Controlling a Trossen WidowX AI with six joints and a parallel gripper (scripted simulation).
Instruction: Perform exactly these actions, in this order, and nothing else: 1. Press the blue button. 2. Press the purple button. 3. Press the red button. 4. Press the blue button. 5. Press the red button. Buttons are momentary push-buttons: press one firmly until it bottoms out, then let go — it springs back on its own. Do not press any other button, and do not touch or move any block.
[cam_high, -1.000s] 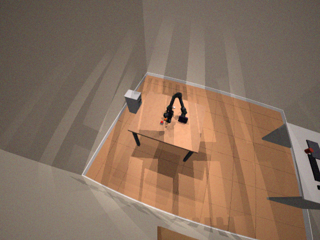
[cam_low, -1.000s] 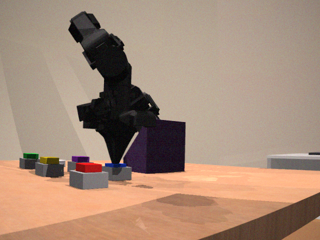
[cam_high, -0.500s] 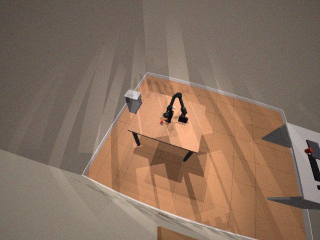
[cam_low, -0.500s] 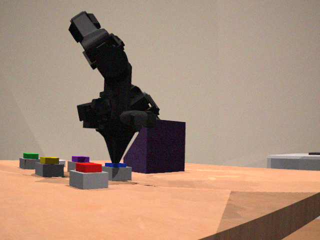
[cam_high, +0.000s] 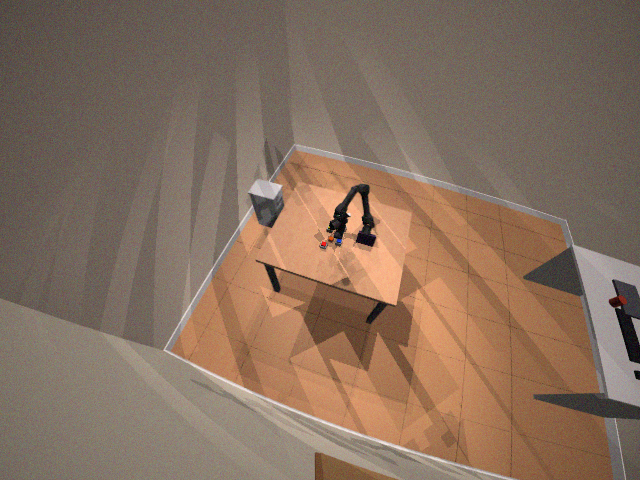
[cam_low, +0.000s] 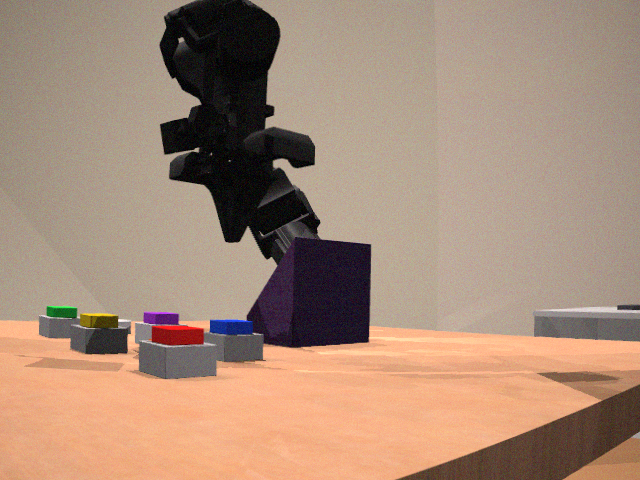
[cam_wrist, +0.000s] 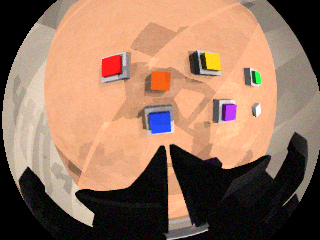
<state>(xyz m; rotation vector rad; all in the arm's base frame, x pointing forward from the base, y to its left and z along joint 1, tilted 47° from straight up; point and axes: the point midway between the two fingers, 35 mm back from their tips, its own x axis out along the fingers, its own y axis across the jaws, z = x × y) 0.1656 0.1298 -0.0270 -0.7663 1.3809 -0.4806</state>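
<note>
Right now my gripper tip is 140 mm to the left of the purple button, 90 mm above it and 20 mm short of it. From my gripper tip the other things lie so: red button 90 mm below, 90 mm ahead, 80 mm to the left; then orange block 110 mm below, 70 mm ahead; then blue button 90 mm below.
</note>
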